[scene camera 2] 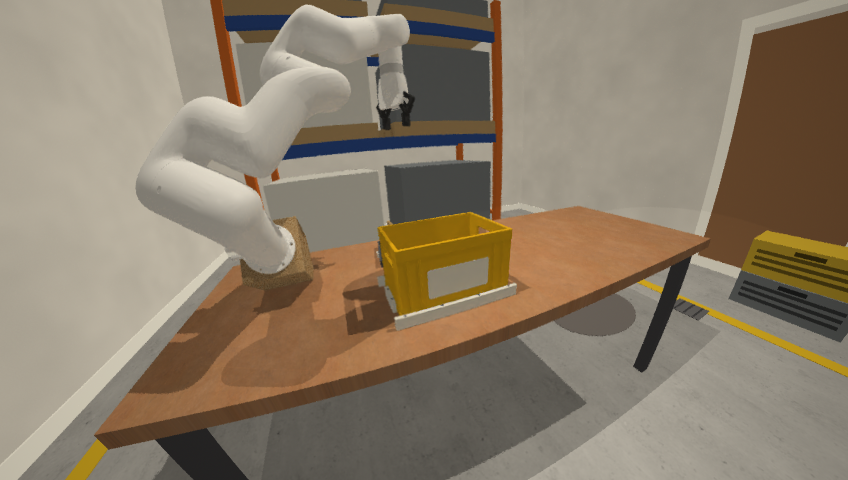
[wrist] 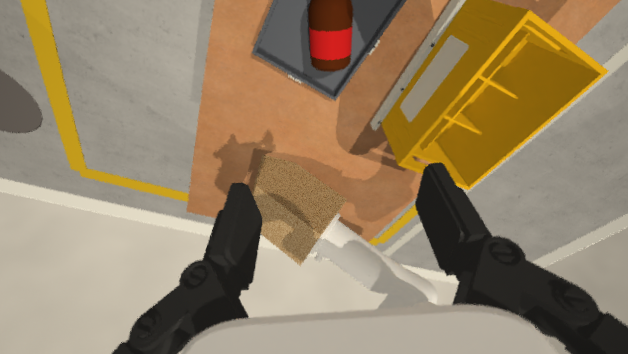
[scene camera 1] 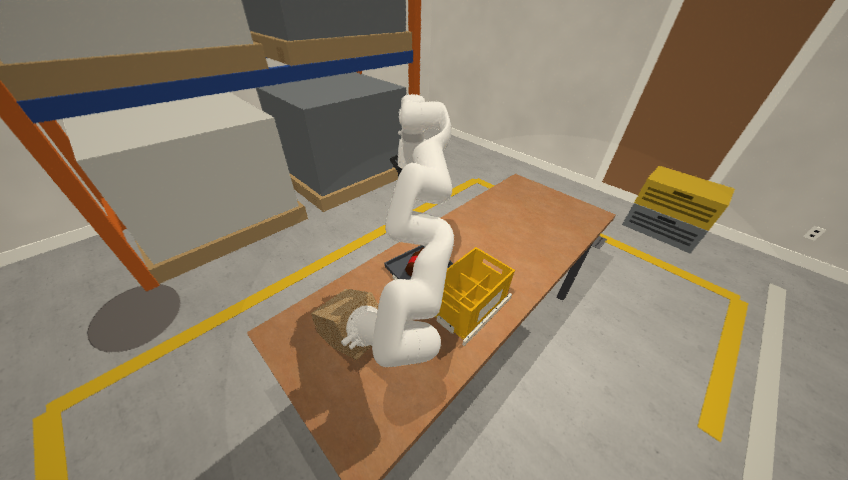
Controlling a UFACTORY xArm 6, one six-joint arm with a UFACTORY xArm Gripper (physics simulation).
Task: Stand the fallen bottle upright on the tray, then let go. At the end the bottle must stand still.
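Frame: origin at the arm's base, x ahead, y left, z up, level; metres.
Seen in the pictures: gripper, between the fingertips: (scene camera 2: 396,128) (wrist: 335,192); arm's base, origin of its link: (scene camera 2: 269,249) (wrist: 323,232) (scene camera 1: 364,325).
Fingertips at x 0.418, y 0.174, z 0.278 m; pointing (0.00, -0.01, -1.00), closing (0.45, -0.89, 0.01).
Pixels of each thing's middle, then the offset from my fingertips to it. Level surfaces: height alone.
- brown bottle with a red label, middle of its body: (wrist: 330,18) (scene camera 1: 418,260) dx +0.015, dy -0.024, dz -0.394 m
- dark grey tray, middle of its body: (wrist: 330,15) (scene camera 1: 419,265) dx +0.015, dy -0.026, dz -0.423 m
- yellow crate with dividers, middle of its body: (wrist: 466,99) (scene camera 2: 442,260) (scene camera 1: 470,291) dx -0.014, dy -0.318, dz -0.348 m
- table, height of its surface: dz -0.436 m
The brown bottle with a red label (scene camera 1: 411,263) (wrist: 330,45) lies on its side in the dark grey tray (scene camera 1: 396,265) (wrist: 284,47). In the wrist view its neck is cut off by the top edge; in scene camera 1 the arm hides part of the bottle and tray. In scene camera 2 the bottle does not show, with the yellow crate in front. My gripper (scene camera 2: 396,126) (wrist: 335,192) is open and empty, high above the table and apart from the bottle. In scene camera 1 it is mostly hidden behind the arm.
A yellow crate with dividers (scene camera 1: 458,315) (scene camera 2: 410,279) (wrist: 485,35) stands beside the tray, with white strips at its base. A brown speckled block (scene camera 1: 333,312) (scene camera 2: 300,249) (wrist: 300,190) sits at the arm's base. A shelf rack (scene camera 1: 414,59) (scene camera 2: 497,118) stands behind the table (scene camera 1: 523,208) (scene camera 2: 595,237).
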